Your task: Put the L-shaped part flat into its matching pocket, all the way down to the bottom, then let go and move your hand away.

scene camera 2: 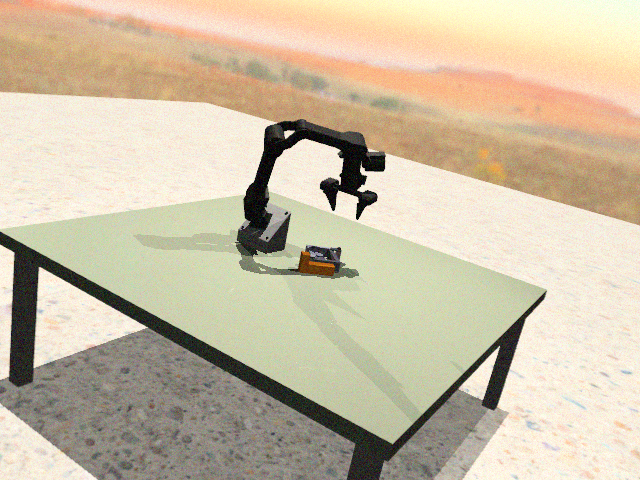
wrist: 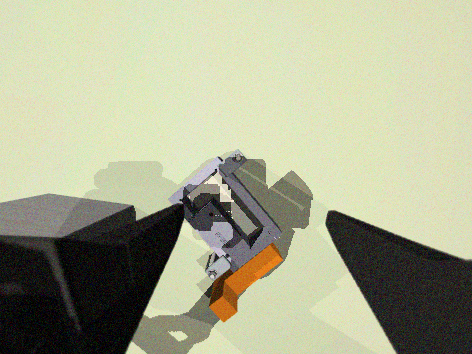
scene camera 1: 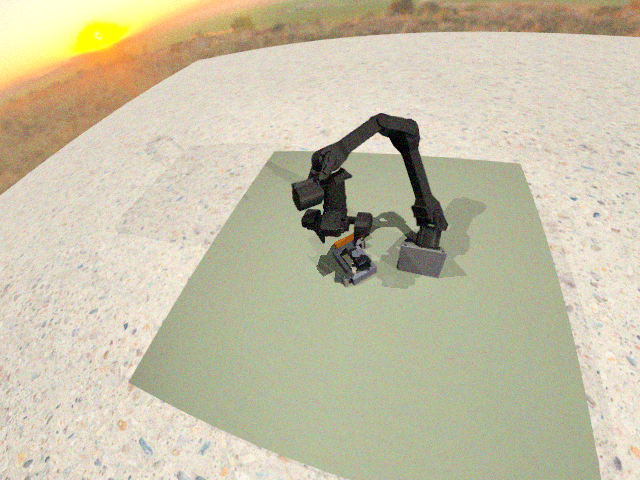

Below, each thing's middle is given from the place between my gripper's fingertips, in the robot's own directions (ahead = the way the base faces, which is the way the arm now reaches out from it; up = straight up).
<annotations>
The orange L-shaped part [wrist: 224,298] lies 140 mm to the right of my hand and 140 mm below it.
</annotations>
